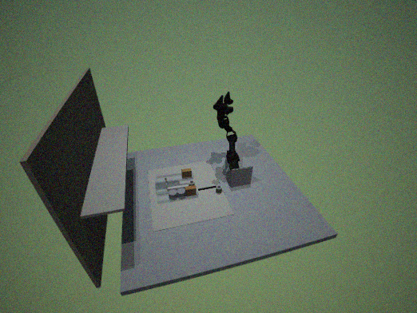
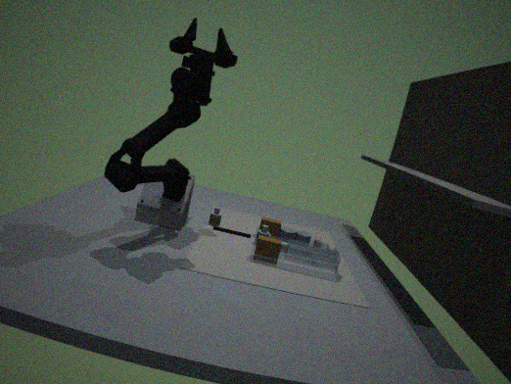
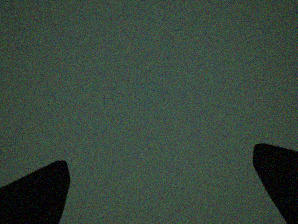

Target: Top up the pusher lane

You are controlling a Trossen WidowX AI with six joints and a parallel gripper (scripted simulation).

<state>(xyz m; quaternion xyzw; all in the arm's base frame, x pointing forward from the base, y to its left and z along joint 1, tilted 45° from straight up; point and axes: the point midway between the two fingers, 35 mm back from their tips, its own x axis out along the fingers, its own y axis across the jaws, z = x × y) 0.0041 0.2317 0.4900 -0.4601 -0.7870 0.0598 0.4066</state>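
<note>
Right now my gripper tip is 64 cm above the thin black bar, 24 cm to the right of it and 16 cm short of it. The rest, counted from my gripper tip: lane rack (63 cm below, 43 cm ahead, 19 cm to the left); grey shelf (78 cm ahead, 28 cm to the left, 28 cm below).
</note>
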